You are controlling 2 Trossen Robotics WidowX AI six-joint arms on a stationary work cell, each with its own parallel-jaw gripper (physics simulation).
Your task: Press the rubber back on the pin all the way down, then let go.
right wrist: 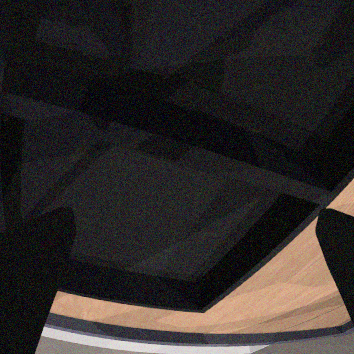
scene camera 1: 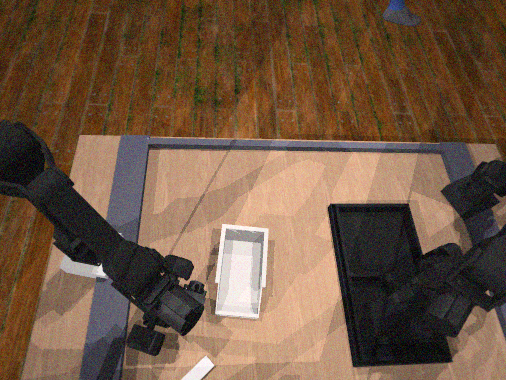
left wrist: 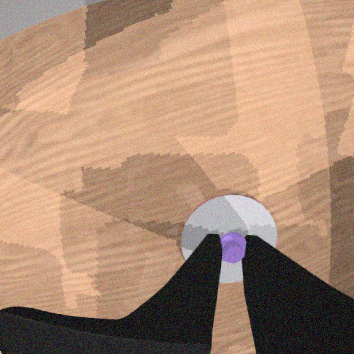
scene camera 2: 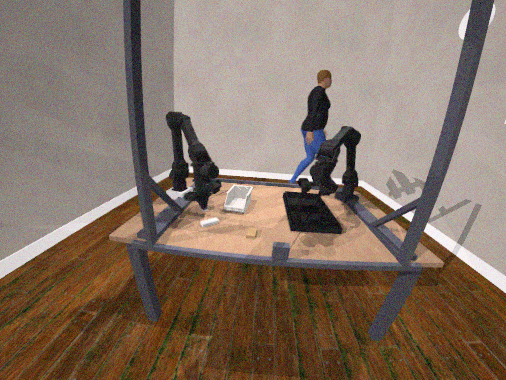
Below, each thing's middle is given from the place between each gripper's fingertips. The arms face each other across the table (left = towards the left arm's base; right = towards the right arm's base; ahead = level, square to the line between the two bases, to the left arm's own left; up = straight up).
My left gripper is now right at the pin [left wrist: 231, 212]. Also, from my left hand: black tray [scene camera 2: 309, 214] (10 mm behind, 490 mm to the right, 20 mm above); then white bin [scene camera 1: 242, 261] (50 mm ahead, 160 mm to the right, 30 mm above).
Right now the black tray is 6 cm below my right hand. Round my right hand: pin (49 cm to the left, 7 cm below, 1 cm ahead); then white bin (33 cm to the left, 7 cm ahead, 4 cm below).
